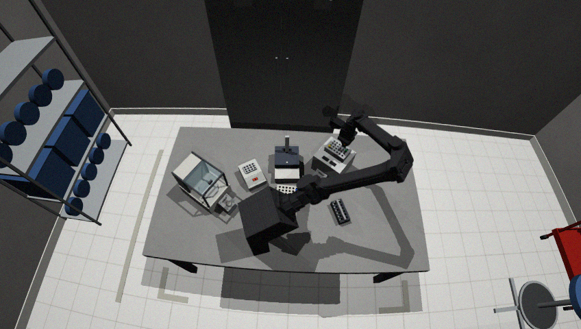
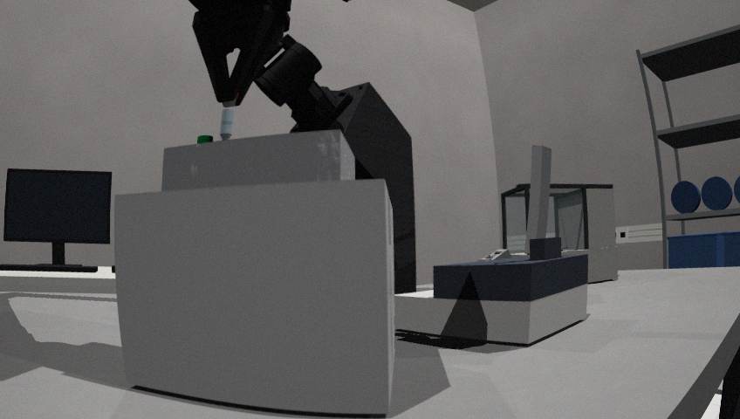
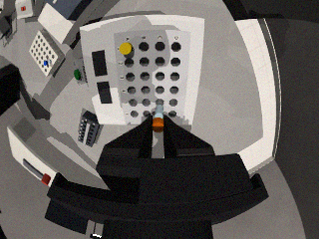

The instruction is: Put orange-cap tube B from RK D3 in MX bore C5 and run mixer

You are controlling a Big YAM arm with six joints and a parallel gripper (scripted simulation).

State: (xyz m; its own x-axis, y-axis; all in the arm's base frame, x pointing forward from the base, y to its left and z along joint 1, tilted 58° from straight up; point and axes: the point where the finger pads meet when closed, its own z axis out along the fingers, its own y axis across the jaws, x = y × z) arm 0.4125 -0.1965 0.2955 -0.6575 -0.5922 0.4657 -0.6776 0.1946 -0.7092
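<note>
Right now my hand is 6 cm above the green-capped tube, 1 cm to the left of it and 1 cm past it. Also, from my hand: yellow-capped tube: 7 cm to the left, 6 cm below, 3 cm ahead; green start key: 15 cm to the left, 15 cm below, 11 cm behind; perforated shaking block: 6 cm below, 2 cm to the left, 1 cm ahead.
</note>
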